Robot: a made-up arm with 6 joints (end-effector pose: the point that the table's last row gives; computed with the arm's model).
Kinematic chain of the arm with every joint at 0, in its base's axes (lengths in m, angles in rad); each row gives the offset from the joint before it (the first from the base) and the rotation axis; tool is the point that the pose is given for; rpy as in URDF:
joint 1: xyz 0 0.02 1.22 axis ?
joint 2: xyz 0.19 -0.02 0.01 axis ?
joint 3: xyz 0 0.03 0.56 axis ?
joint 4: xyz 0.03 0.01 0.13 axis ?
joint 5: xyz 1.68 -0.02 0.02 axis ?
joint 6: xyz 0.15 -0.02 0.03 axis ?
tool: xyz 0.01 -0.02 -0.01 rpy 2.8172 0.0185 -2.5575
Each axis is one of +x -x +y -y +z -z.
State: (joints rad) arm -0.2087 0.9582 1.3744 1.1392 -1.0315 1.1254
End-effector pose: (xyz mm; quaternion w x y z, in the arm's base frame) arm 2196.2 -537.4 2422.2 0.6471 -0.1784 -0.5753 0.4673
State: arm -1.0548 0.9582 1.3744 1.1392 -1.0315 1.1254
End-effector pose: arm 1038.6 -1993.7 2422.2 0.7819 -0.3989 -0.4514 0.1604
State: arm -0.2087 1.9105 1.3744 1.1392 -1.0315 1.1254
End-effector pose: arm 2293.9 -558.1 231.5 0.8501 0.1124 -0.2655 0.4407
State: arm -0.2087 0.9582 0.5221 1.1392 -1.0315 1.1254
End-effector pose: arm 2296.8 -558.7 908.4 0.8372 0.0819 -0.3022 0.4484
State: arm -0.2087 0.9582 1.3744 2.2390 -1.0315 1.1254
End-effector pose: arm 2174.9 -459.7 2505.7 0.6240 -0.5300 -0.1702 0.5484
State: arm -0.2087 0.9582 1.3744 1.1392 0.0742 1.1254
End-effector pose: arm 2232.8 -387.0 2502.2 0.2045 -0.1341 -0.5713 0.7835
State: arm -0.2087 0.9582 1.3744 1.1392 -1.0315 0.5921
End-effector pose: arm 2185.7 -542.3 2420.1 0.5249 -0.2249 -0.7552 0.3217
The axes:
joint 1: +z
joint 2: +y
joint 3: -y
joint 4: -x
joint 5: -y
joint 6: -x

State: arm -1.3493 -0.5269 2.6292 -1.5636 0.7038 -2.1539
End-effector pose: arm -534.7 1857.0 1577.3 0.3915 0.9038 -0.0060 -0.1728
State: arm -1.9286 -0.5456 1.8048 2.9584 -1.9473 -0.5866
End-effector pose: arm 554.6 1371.6 2700.4 0.6799 0.4717 -0.5348 -0.1708
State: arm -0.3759 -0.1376 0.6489 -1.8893 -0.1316 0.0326
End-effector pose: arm 1298.4 -470.5 3156.4 0.4359 -0.4845 0.4262 0.6273
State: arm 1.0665 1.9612 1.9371 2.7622 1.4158 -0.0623
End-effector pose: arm 1046.4 2210.2 959.4 0.1738 -0.6071 -0.2520 -0.7333
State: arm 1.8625 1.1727 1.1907 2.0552 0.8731 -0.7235
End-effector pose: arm -888.4 2373.7 1583.2 0.2647 -0.8671 -0.0817 -0.4141
